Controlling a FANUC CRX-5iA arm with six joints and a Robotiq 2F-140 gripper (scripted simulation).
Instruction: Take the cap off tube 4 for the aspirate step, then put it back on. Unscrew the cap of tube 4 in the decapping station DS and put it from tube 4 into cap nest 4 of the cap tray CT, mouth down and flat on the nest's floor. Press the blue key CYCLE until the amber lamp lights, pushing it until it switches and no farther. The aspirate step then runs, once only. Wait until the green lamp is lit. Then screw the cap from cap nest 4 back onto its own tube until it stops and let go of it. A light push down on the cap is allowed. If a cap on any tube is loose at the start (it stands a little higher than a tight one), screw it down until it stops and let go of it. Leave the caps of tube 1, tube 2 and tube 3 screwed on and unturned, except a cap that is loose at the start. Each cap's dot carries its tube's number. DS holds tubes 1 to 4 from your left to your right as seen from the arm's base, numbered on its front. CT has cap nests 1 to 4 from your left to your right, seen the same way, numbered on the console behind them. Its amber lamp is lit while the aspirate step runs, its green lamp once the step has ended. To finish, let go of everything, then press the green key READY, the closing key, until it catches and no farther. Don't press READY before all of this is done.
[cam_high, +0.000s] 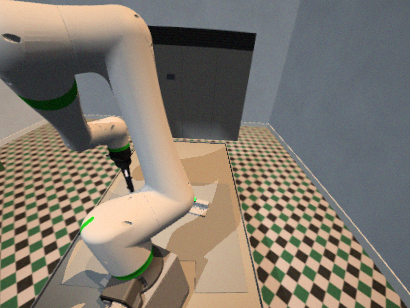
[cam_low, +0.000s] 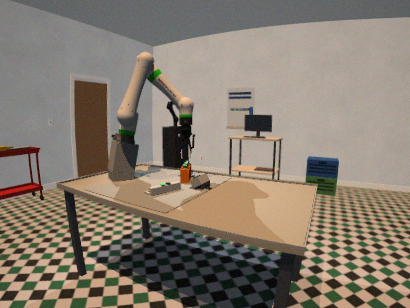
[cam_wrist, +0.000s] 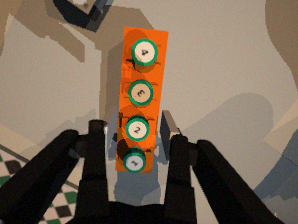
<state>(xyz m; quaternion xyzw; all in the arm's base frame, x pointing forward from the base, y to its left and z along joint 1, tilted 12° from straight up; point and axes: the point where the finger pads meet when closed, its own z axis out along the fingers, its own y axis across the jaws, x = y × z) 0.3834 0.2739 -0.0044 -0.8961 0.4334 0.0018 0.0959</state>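
The green key READY is 19 cm ahead of my hand, 12 cm to the right of it and 12 cm below it. Round my hand: blue key CYCLE 18 cm ahead, 7 cm to the right, 12 cm below; then key box 20 cm ahead, 9 cm to the right, 13 cm below.
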